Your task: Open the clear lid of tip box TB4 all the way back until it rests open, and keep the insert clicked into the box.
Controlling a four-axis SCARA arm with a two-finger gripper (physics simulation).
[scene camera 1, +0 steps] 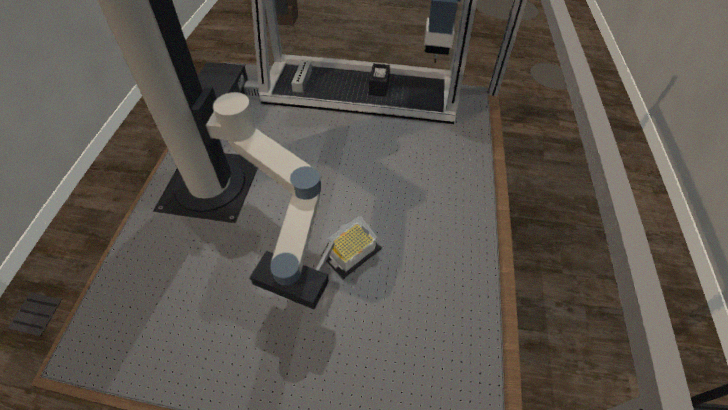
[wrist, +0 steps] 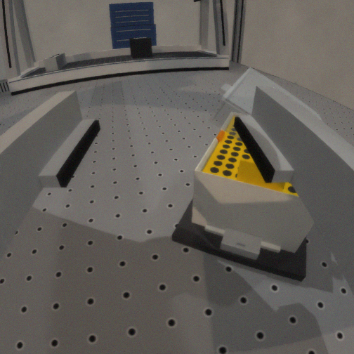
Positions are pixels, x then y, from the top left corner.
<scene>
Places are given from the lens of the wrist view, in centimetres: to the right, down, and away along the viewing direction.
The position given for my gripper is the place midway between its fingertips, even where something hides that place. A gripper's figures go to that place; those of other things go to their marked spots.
my gripper [wrist: 165, 105]: 0, -3, 10
yellow insert [wrist: 230, 158]: 4, -1, 16
</scene>
